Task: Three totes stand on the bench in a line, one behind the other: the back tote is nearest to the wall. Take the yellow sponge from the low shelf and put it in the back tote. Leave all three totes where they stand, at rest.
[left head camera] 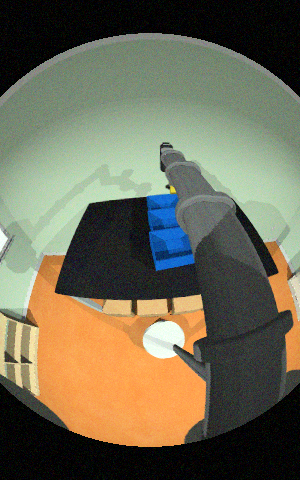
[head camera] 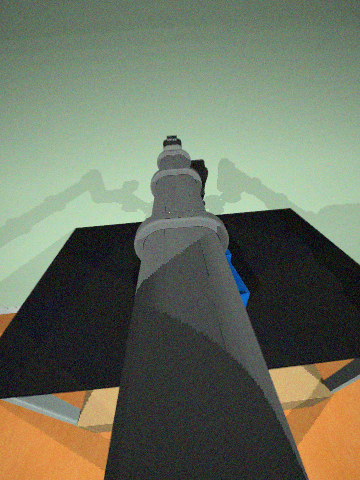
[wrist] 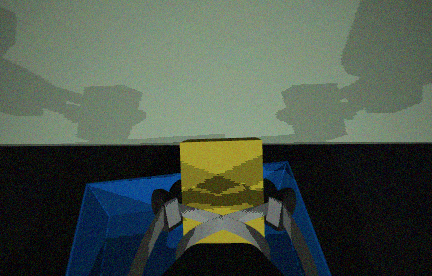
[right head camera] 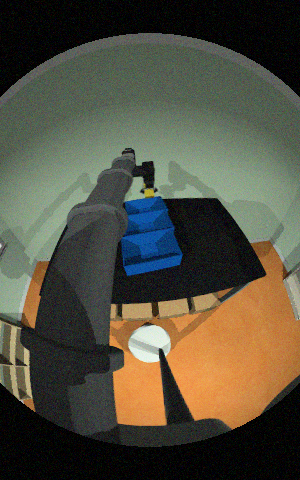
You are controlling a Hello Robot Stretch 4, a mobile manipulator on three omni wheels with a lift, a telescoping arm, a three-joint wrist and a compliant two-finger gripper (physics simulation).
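Places are measured from the robot's base along level axes (x ahead, y right, z down), in metres.
Pixels of known places: gripper, fingertip midpoint: (left head camera: 173,187) (wrist: 223,195) (right head camera: 148,191); robot's base, origin of the base link: (left head camera: 162,338) (right head camera: 150,342).
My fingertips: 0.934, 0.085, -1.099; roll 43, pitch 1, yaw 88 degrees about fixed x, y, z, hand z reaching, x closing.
Ahead of a thing's pixels: the offset from my fingertips to its top centre, as dx, dy, dz. Level surfaces: height alone.
The yellow sponge @(-0.013, +0.000, -0.070) (left head camera: 173,190) (right head camera: 150,193) (wrist: 222,162) is held upright between the fingertips of my gripper (right head camera: 149,189) (wrist: 223,195), which is shut on it. Three blue totes stand in a line on the black bench @(dz +0.211) (head camera: 310,280) (left head camera: 110,250) (right head camera: 215,250). In the head side views the sponge shows at the far rim of the back tote @(+0.005, -0.036, +0.111) (left head camera: 162,201) (right head camera: 145,205) (wrist: 95,215); in the wrist view it covers that tote's middle. Its exact height above the tote is unclear. The middle tote @(-0.196, -0.027, +0.111) (left head camera: 161,219) (right head camera: 148,222) and the front tote @(-0.397, -0.019, +0.111) (left head camera: 172,243) (right head camera: 150,245) stand nearer to me, partly hidden by the arm.
The pale green wall (head camera: 180,90) (wrist: 215,60) rises behind the bench. The grey arm (head camera: 180,325) (left head camera: 235,300) (right head camera: 75,280) reaches over the bench. A round white object (left head camera: 164,339) (right head camera: 149,343) is in front of the bench. Tan boxes (left head camera: 152,307) (right head camera: 172,308) show below the bench's front edge.
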